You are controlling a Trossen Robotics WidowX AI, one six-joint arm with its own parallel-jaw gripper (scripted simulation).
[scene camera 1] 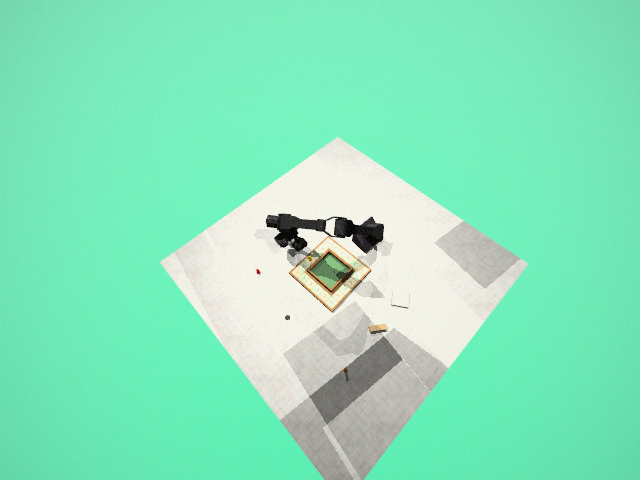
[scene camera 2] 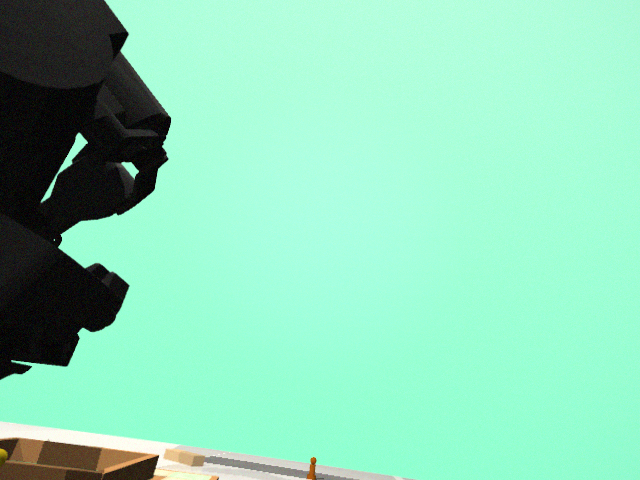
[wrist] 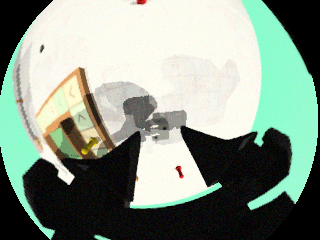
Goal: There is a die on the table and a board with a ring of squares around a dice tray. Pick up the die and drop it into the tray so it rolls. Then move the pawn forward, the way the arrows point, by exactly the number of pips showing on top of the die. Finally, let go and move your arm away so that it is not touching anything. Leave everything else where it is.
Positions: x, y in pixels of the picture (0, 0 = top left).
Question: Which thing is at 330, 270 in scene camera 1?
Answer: A green dice tray.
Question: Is my gripper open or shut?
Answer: Open.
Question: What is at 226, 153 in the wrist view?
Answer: My gripper.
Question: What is my gripper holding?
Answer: Nothing.
